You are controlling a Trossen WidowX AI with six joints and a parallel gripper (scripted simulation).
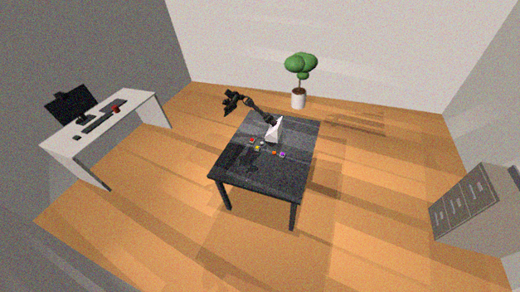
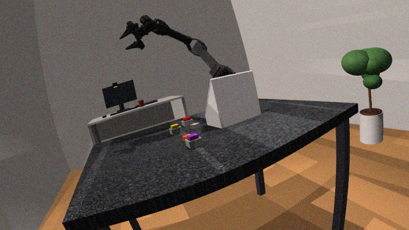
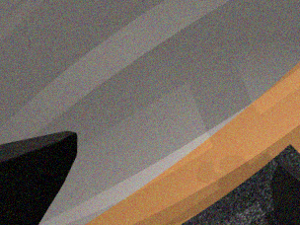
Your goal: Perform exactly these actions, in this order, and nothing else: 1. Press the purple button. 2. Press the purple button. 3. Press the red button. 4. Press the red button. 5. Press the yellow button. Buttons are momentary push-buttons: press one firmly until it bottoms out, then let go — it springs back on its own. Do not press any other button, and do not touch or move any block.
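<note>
The purple button is 47 cm below my gripper tip, 46 cm to the left of it and 14 cm behind it. The rest, counted from my gripper tip: small grey block: 50 cm below, 24 cm behind, 20 cm to the left; then yellow button: 47 cm below, 18 cm to the left, 15 cm behind; then red button: 47 cm below, 24 cm behind, 9 cm to the left.
</note>
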